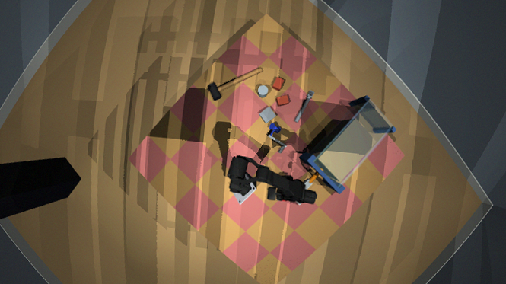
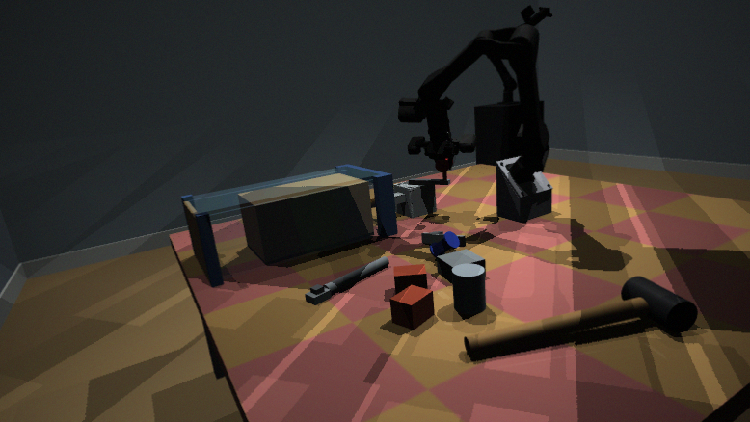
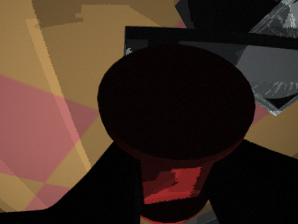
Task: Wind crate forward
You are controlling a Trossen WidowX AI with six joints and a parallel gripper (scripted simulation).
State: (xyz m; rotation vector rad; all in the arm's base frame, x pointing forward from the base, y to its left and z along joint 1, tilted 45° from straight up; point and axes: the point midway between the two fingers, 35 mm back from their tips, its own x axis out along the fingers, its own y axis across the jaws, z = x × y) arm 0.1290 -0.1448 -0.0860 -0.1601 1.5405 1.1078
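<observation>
Now: gripper tip 30 mm short of the grey crank arm, 20 mm to the left of it and 30 mm above it. The rest, counted from my gripper tip: grey winch (50 mm ahead, 80 mm to the right, 100 mm below); then blue-knobbed winch handle (190 mm ahead, 240 mm to the left, 110 mm below); then red knob (10 mm ahead, 10 mm to the left).
</observation>
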